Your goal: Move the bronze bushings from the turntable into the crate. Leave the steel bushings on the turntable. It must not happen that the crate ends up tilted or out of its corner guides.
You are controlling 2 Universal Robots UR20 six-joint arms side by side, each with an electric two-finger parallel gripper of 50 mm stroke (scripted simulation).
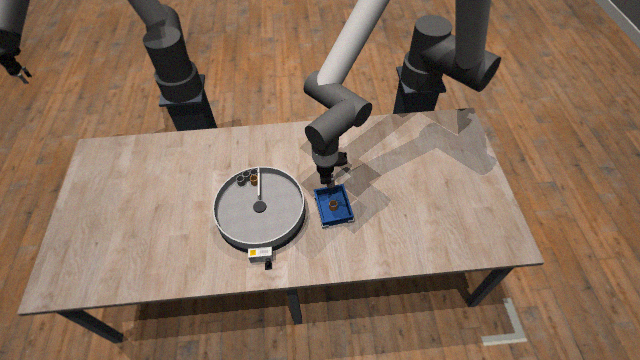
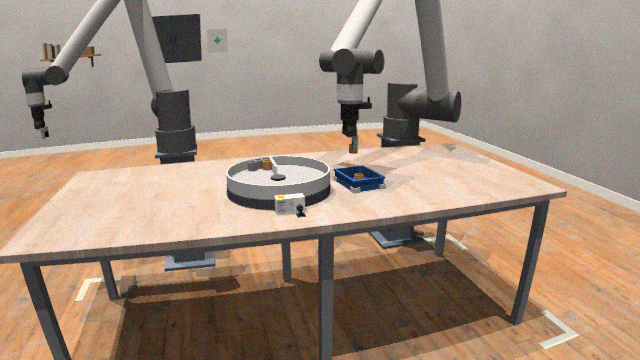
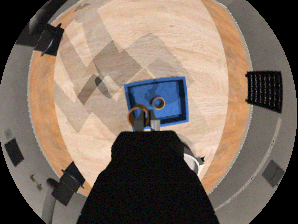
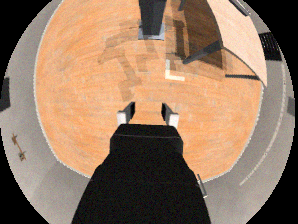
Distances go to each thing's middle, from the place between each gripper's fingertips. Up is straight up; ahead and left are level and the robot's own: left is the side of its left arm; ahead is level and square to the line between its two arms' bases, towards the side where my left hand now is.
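Counting from my left hand, I find the blue crate (image 1: 343, 214) 14 cm below it, 3 cm ahead of it and 1 cm to the left of it. The turntable (image 1: 240, 214) is 11 cm below that same left hand, 4 cm ahead of it and 33 cm to the right of it. Going by their middles, the blue crate is the nearest to my left hand of the things named here.
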